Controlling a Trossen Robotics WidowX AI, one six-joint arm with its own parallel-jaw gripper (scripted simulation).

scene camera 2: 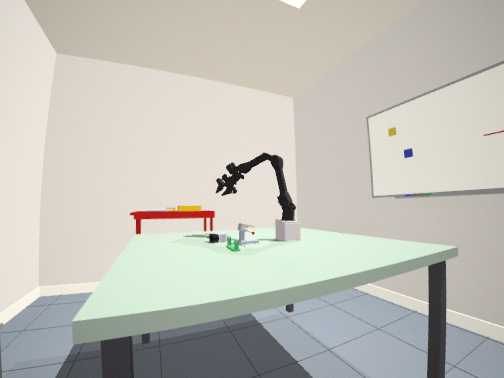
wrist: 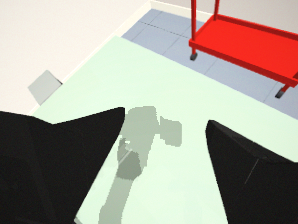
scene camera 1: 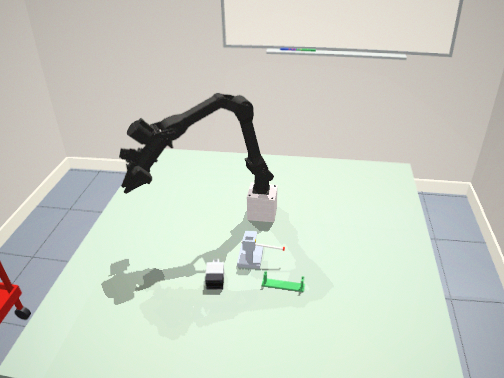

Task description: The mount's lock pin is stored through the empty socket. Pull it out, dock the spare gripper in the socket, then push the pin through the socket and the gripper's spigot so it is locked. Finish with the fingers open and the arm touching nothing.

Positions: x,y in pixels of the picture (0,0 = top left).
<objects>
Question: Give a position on a grey mount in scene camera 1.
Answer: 250,256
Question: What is my gripper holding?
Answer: Nothing.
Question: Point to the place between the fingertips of my gripper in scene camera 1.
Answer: At 123,190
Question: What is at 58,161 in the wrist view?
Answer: My gripper.
</objects>
